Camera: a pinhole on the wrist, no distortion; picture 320 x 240 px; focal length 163.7 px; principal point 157.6 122.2 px. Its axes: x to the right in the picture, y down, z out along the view. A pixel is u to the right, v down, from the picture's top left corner.
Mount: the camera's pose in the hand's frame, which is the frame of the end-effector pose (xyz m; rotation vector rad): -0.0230 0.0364 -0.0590 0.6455 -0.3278 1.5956
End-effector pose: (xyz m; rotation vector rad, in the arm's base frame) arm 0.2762 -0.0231 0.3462 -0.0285 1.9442 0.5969
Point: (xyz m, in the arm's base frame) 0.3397 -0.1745 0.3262
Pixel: 20 189
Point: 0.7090 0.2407 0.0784
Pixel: 258 117
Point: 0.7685 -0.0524 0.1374
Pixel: 180 164
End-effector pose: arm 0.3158 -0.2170 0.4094 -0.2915 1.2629 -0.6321
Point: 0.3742 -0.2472 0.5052
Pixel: 165 183
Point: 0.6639 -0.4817 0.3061
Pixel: 212 34
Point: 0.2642 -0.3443 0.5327
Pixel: 24 168
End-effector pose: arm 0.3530 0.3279 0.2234 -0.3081 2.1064 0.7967
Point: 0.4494 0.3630 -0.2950
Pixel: 152 41
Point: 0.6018 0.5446 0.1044
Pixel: 255 167
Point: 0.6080 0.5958 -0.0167
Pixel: 247 129
